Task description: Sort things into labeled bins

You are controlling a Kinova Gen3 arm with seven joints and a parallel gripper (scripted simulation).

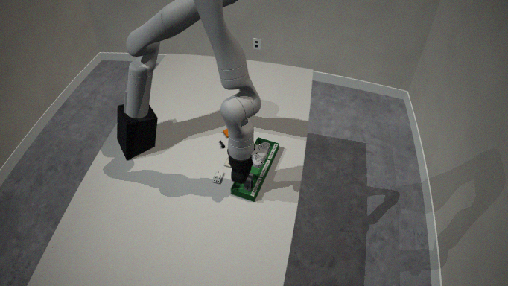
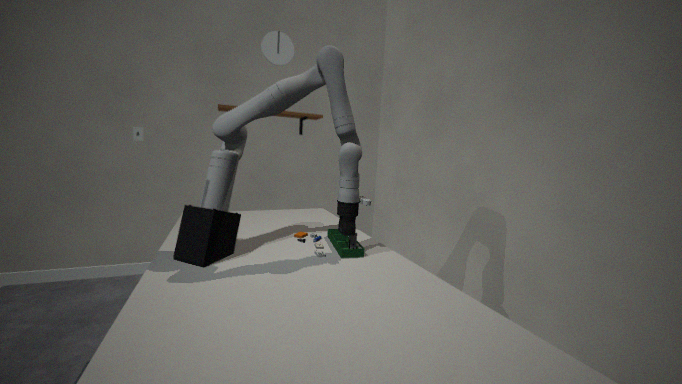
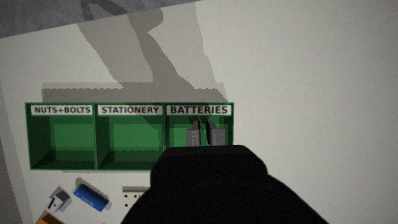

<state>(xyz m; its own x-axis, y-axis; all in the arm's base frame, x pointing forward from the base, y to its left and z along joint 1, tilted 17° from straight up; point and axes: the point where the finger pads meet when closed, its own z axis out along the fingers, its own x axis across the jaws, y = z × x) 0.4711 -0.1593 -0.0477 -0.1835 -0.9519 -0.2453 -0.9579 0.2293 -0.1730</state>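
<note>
The green three-part bin lies 9 cm to the left of my hand, 2 cm below it and 1 cm ahead of it. Round my hand: black bolt (18 cm to the left, 13 cm behind, 3 cm below); grey piece (23 cm to the left, 6 cm behind, 3 cm below); blue battery (18 cm to the left, 6 cm behind, 3 cm below).
</note>
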